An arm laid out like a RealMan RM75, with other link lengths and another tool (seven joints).
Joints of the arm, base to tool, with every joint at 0 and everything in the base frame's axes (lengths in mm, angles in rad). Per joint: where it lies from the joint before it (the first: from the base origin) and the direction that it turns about. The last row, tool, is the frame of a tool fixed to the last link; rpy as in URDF.
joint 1: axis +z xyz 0 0 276.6
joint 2: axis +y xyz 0 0 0
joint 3: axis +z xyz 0 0 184.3
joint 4: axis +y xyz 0 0 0
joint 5: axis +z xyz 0 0 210
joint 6: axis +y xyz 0 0 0
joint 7: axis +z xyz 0 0 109.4
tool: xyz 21 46 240 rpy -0.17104 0 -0.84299
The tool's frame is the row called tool.
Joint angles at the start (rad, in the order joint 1, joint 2, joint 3, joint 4, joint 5, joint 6, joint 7):
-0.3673 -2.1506 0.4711 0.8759 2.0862 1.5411 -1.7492
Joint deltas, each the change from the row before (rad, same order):
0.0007 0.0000 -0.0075 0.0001 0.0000 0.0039 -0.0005
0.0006 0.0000 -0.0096 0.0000 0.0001 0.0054 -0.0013
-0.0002 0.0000 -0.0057 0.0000 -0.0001 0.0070 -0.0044
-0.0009 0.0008 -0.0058 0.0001 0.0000 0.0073 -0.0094
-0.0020 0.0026 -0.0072 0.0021 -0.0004 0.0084 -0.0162
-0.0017 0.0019 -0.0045 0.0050 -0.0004 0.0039 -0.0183
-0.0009 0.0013 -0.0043 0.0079 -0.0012 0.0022 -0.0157
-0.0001 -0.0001 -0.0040 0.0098 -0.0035 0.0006 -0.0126
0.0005 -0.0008 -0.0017 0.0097 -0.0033 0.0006 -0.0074
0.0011 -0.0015 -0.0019 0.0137 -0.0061 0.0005 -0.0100
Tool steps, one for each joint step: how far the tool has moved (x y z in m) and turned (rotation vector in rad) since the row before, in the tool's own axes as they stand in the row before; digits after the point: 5 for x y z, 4 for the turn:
0.00108 0.00071 -0.00119 -0.0031 0.0043 -0.0032
0.00125 0.00106 -0.00144 -0.0042 0.0051 -0.0047
-0.00019 0.00165 -0.00073 -0.0049 0.0002 -0.0065
0.00024 0.00194 -0.00076 -0.0049 0.0007 -0.0104
0.00167 0.00277 -0.00123 -0.0050 0.0030 -0.0136
0.00264 0.00209 -0.00094 -0.0018 0.0053 -0.0124
0.00346 0.00202 -0.00116 -0.0009 0.0075 -0.0077
0.00399 0.00241 -0.00108 -0.0022 0.0096 -0.0039
0.00278 0.00202 -0.00077 -0.0017 0.0065 0.0007
0.00394 0.00315 -0.00101 -0.0034 0.0096 0.0012

